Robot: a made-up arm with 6 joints.
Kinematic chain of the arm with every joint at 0, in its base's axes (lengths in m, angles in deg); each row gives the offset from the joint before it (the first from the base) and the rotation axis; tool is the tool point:
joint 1: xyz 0 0 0.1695 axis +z
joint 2: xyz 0 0.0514 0 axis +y
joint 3: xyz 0 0 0.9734 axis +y
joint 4: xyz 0 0 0.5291 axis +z
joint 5: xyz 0 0 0 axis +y
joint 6: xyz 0 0 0.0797 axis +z
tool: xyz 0 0 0
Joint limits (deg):
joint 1: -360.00..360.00
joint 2: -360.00..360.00
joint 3: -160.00..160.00
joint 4: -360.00..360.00
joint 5: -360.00..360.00
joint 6: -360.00..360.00
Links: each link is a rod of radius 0.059 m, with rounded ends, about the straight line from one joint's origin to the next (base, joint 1, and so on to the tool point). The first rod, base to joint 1, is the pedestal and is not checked.
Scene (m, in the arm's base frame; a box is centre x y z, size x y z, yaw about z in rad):
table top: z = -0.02
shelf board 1: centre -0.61 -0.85 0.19 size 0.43 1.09 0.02 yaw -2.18
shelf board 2: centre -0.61 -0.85 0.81 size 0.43 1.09 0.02 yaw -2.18
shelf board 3: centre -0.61 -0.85 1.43 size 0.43 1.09 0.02 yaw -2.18
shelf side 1: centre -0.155 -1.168 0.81 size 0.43 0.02 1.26 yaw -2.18
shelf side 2: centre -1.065 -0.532 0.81 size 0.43 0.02 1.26 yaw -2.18
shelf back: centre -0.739 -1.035 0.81 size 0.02 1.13 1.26 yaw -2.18
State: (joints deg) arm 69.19 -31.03 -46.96 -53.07 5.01 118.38
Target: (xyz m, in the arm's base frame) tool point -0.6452 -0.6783 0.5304
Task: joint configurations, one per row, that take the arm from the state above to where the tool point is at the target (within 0.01 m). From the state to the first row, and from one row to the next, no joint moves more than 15 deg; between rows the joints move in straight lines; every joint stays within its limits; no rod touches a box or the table.
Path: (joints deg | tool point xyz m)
1: 56.05 -22.65 -57.98 -44.93 1.91 111.49 | -0.5857 -0.7813 1.1688
2: 42.91 -14.27 -69.01 -36.78 -1.19 104.60 | -0.6543 -0.5367 1.1828
3: 29.77 -5.89 -80.03 -28.64 -4.29 97.70 | -0.6409 -0.3041 1.1758
4: 16.64 2.49 -91.06 -20.50 -7.39 90.81 | -0.5579 -0.1094 1.1476
5: 3.50 10.87 -102.08 -12.36 -10.49 83.92 | -0.4260 0.0286 1.0984
6: -9.64 19.25 -113.11 -4.21 -13.60 77.03 | -0.2702 0.0994 1.0290
7: -22.78 27.63 -124.13 3.93 -16.70 70.14 | -0.1167 0.1031 0.9407
8: -35.92 36.00 -135.16 12.07 -19.80 63.24 | 0.0106 0.0488 0.8348
9: -21.66 24.50 -130.19 1.22 -16.60 72.43 | -0.1421 0.1112 0.8696
10: -7.41 13.00 -125.21 -9.62 -13.40 81.62 | -0.3259 0.0973 0.8718
11: 6.85 1.49 -120.24 -20.47 -10.21 90.81 | -0.5041 -0.0038 0.8387
12: 21.11 -10.01 -115.27 -31.32 -7.01 100.00 | -0.6369 -0.1854 0.7700
13: 35.37 -21.52 -110.30 -42.17 -3.81 109.19 | -0.6907 -0.4229 0.6663
14: 49.62 -33.02 -105.33 -53.01 -0.61 118.38 | -0.6452 -0.6782 0.5304

